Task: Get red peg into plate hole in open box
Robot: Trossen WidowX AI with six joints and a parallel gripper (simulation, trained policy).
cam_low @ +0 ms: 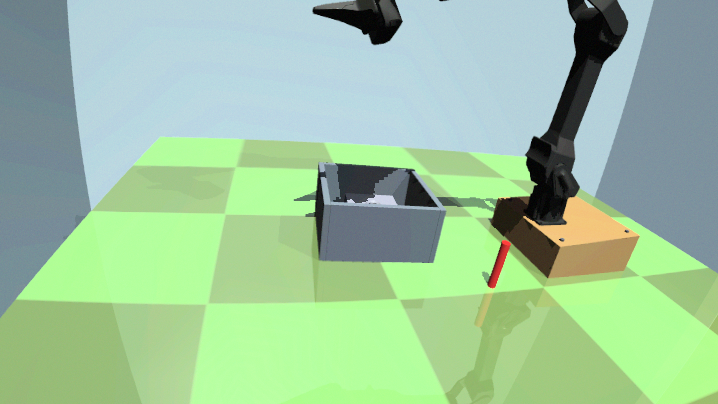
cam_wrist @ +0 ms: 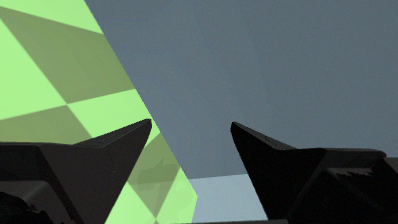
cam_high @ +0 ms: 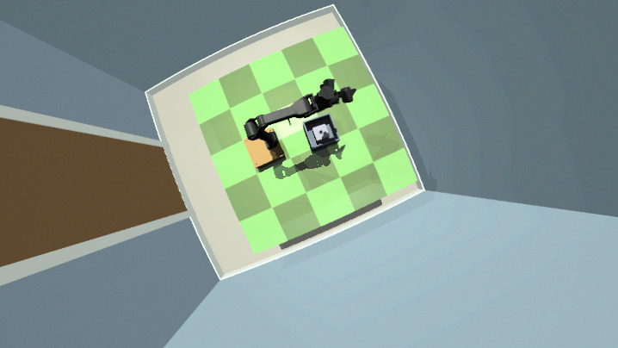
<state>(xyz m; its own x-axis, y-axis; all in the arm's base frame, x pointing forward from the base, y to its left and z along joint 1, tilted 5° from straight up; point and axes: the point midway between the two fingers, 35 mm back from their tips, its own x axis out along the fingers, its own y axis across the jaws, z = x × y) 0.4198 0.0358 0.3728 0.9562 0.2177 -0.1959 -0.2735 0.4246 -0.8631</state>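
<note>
Right now the red peg is 36 cm below my gripper tip, 32 cm behind it and 8 cm to the left of it. From my gripper tip the other things lie so: light plate (35 cm below, 15 cm behind, 7 cm to the right); then grey box (37 cm below, 15 cm behind, 7 cm to the right).
</note>
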